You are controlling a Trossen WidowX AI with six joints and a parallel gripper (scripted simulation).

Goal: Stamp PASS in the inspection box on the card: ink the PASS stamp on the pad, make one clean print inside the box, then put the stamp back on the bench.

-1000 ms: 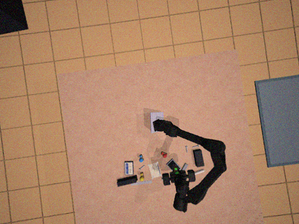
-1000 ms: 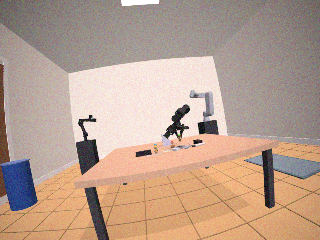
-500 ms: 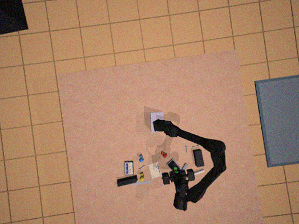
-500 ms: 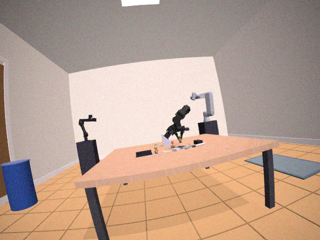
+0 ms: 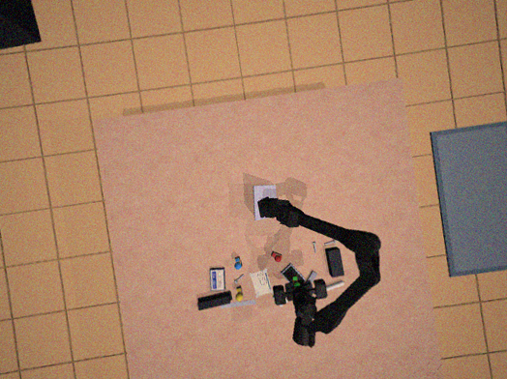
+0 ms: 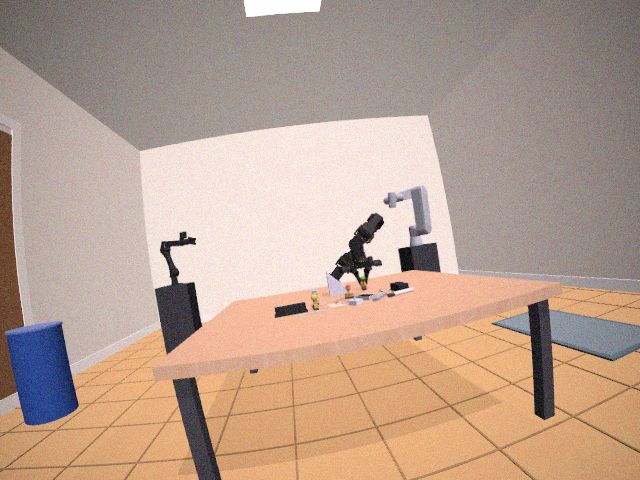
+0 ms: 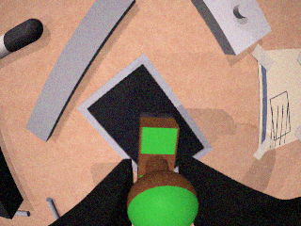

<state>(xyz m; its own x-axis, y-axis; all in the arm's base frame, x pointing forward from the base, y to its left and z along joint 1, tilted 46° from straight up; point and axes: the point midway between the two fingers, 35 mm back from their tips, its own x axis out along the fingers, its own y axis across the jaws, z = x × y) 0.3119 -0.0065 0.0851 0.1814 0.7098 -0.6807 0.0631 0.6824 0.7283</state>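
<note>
My gripper tip is 60 mm above the ink pad. Also, from my gripper tip: grey box: 80 mm ahead, 70 mm to the right, 50 mm below; red stamp: 100 mm behind, 50 mm to the right, 40 mm below; grey bar: 50 mm ahead, 50 mm to the left, 60 mm below.
</note>
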